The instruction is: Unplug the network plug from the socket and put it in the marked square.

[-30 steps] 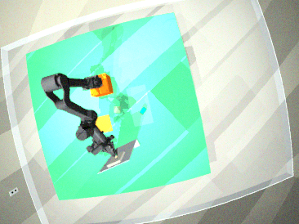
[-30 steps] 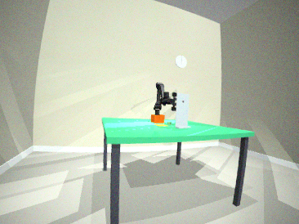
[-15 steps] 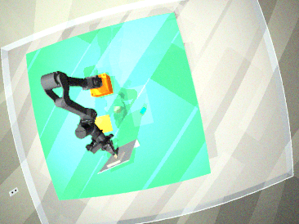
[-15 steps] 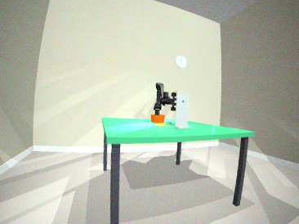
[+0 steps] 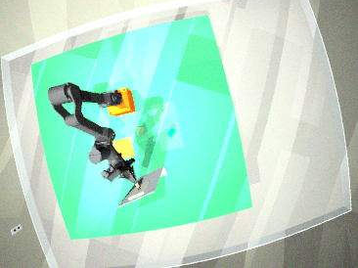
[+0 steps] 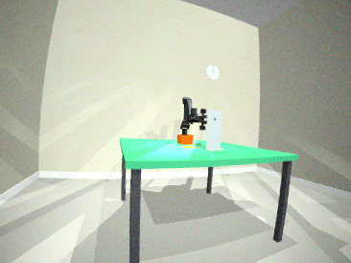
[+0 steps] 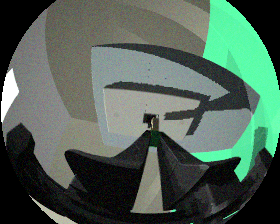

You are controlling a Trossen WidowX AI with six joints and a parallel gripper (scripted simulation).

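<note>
Now: gripper tip 25 cm above the yellow-orange square, 14 cm past it and 12 cm to the left of it. From my gripper tip the other things lie so: cyan piece: 23 cm below, 19 cm to the left, 17 cm behind; upright panel: 10 cm below, 4 cm ahead, 1 cm to the left; pale plug: 1 cm ahead.
</note>
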